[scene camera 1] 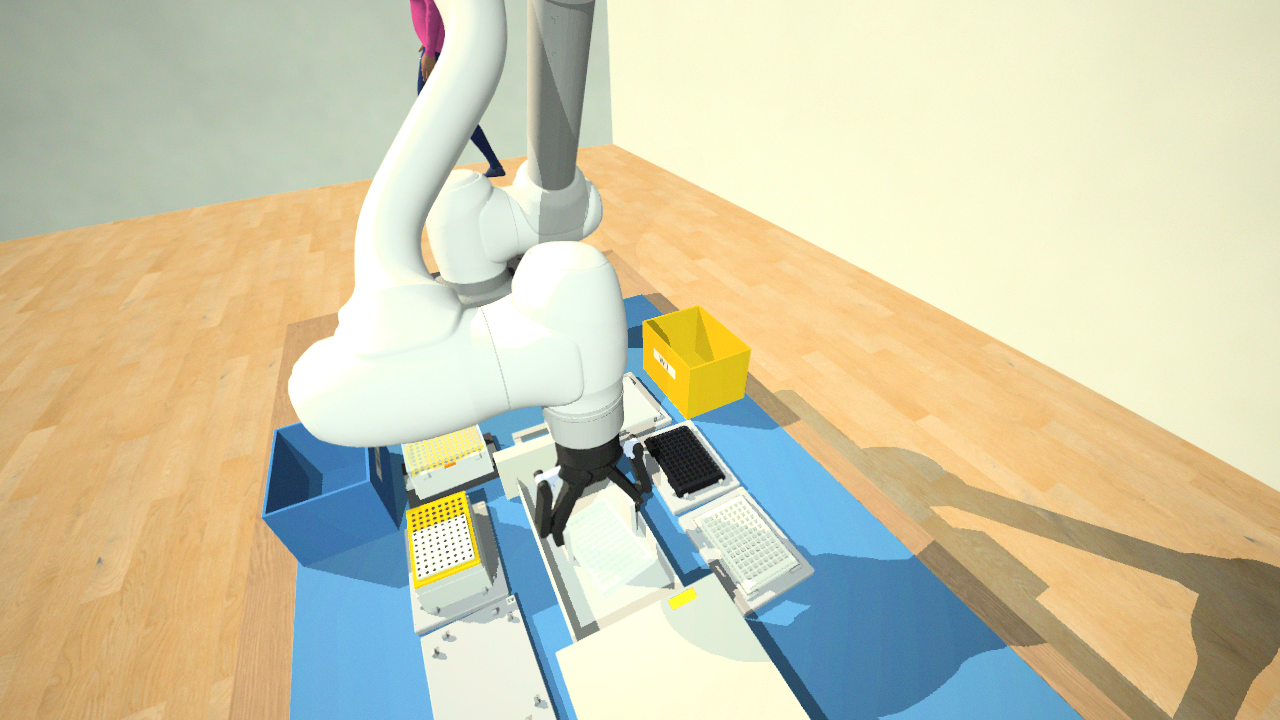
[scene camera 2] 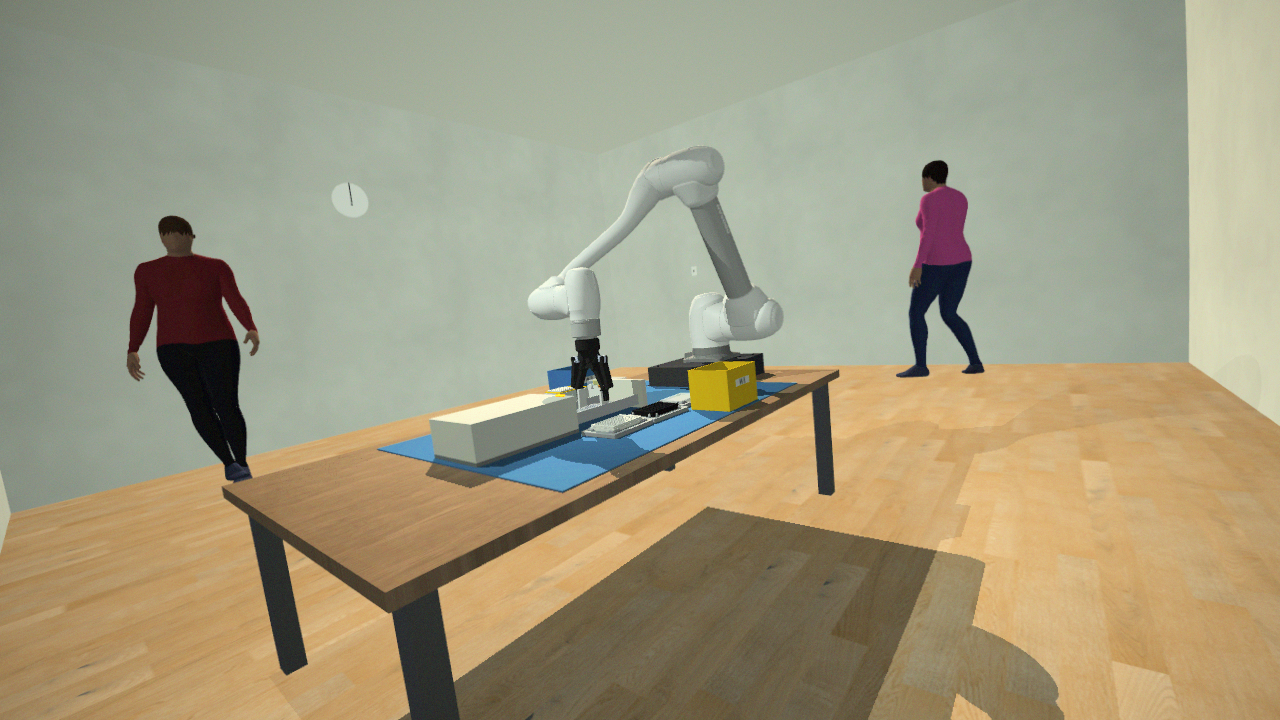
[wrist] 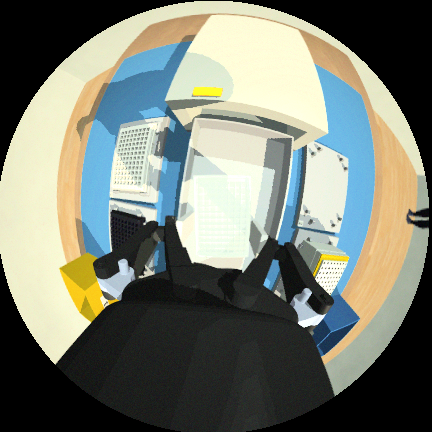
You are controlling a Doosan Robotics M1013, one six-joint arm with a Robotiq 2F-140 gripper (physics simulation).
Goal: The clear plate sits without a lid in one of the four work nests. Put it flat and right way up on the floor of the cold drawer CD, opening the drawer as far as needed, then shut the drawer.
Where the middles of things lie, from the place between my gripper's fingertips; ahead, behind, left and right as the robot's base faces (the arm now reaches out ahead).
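Scene:
My hand: 1 cm below the clear plate (scene camera 1: 611, 555), 1 cm short of it. Yellow-and-white tip rack (scene camera 1: 448, 561): 2 cm above my hand, 20 cm to the right of it, 7 cm behind it. Black plate (scene camera 1: 686, 465): 18 cm to the left of my hand, 8 cm behind it. White plate (scene camera 1: 753, 554): 18 cm to the left of my hand, 10 cm ahead of it.

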